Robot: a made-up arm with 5 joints.
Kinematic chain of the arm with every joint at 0, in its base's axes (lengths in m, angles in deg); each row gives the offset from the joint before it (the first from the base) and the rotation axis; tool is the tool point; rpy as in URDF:
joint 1: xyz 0 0 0.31 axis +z
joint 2: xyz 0 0 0 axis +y
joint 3: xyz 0.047 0 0.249 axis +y
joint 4: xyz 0.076 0 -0.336 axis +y
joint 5: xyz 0.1 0 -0.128 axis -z
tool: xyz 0 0 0 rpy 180 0 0
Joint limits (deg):
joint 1: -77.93..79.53
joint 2: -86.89..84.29
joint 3: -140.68..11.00
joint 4: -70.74..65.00
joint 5: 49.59..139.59
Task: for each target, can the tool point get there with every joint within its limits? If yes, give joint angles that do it. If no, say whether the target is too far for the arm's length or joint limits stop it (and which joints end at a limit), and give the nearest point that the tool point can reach.
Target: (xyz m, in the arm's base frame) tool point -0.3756 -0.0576 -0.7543
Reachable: no: too far | nearest point 0.0258 -0.1205 -0.2022 | short by 0.685 m
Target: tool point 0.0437 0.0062 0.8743
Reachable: yes | joints 8.03 -57.81 -61.65 -31.54 89.69
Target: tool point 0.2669 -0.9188 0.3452
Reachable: no: too far | nearest point 0.2104 -0.7243 0.3377 | short by 0.203 m
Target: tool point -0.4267 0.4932 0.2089
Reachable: no: joint limits stop it (at a limit: joint 2, joint 3, joint 4) | nearest point -0.3995 0.4618 0.3923 | short by 0.188 m
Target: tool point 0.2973 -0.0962 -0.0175
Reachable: yes | joints -17.94 42.47 -33.09 -4.80 109.46
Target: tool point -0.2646 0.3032 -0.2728
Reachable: no: joint limits stop it (at a limit: joint 1, joint 2) | nearest point 0.0455 0.2461 -0.2189 | short by 0.320 m
